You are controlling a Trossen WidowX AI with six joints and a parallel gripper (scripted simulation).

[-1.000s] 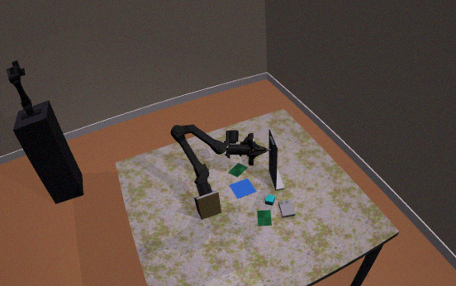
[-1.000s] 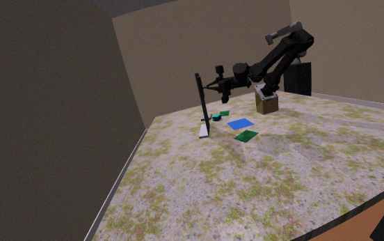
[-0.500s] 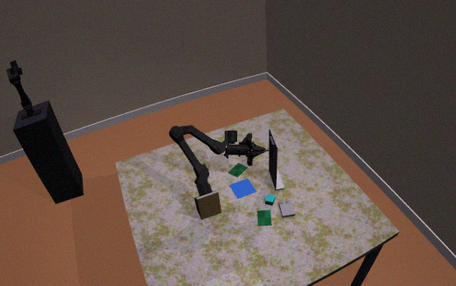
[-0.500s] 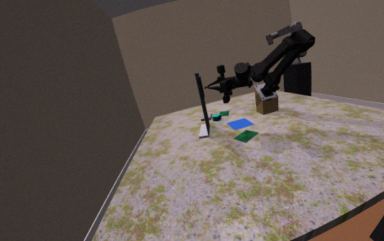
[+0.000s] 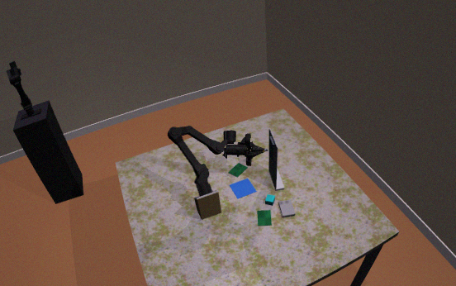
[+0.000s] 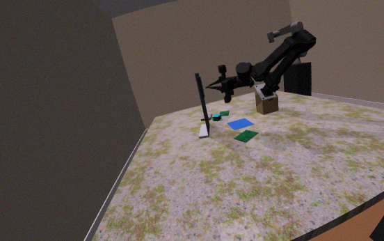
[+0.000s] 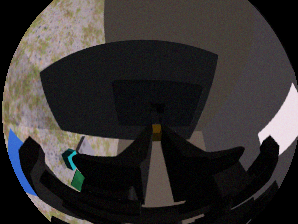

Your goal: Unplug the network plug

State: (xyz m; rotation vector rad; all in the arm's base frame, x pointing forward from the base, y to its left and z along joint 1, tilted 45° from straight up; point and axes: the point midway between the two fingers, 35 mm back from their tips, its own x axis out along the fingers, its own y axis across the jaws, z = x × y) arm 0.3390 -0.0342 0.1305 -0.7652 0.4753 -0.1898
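Right now the blue marked square is 14 cm behind my gripper tip, 1 cm to the left of it and 24 cm below it. Round my gripper tip: upright dark panel 5 cm ahead, 1 cm to the right, 10 cm below; teal cube 4 cm behind, 15 cm to the right, 23 cm below; network plug right at my gripper tip.
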